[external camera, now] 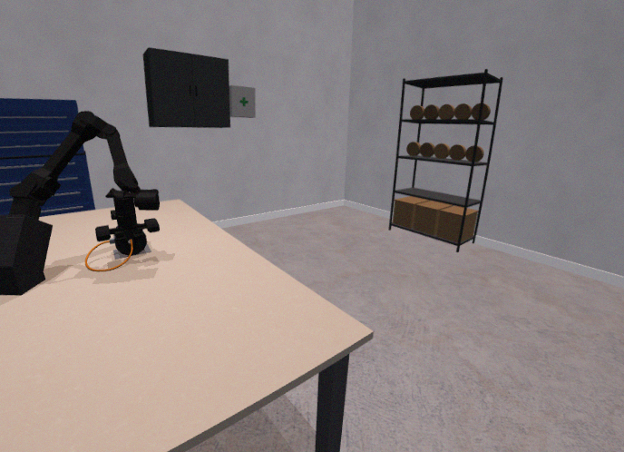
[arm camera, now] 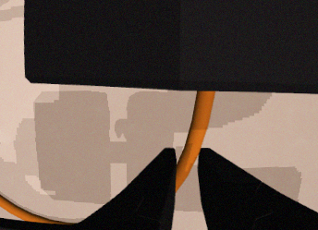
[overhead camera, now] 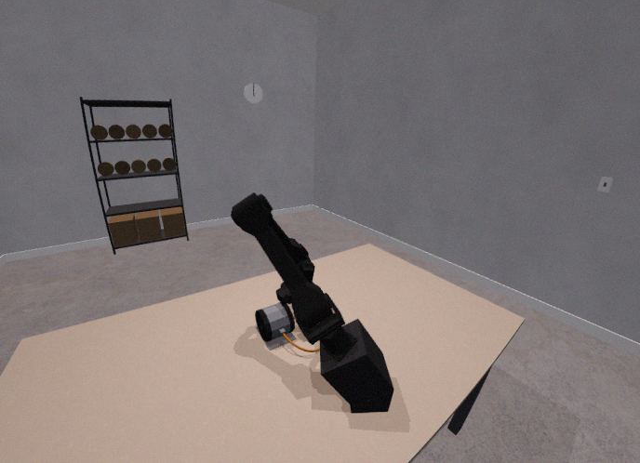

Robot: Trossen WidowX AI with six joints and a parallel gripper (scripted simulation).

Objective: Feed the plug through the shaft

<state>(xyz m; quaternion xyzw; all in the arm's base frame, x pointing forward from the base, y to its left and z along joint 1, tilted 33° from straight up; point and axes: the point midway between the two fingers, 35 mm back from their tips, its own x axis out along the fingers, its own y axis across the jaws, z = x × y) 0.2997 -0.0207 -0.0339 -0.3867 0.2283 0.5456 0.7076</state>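
Right now the dark grey plug is 110 mm to the left of my hand and 10 mm below it.
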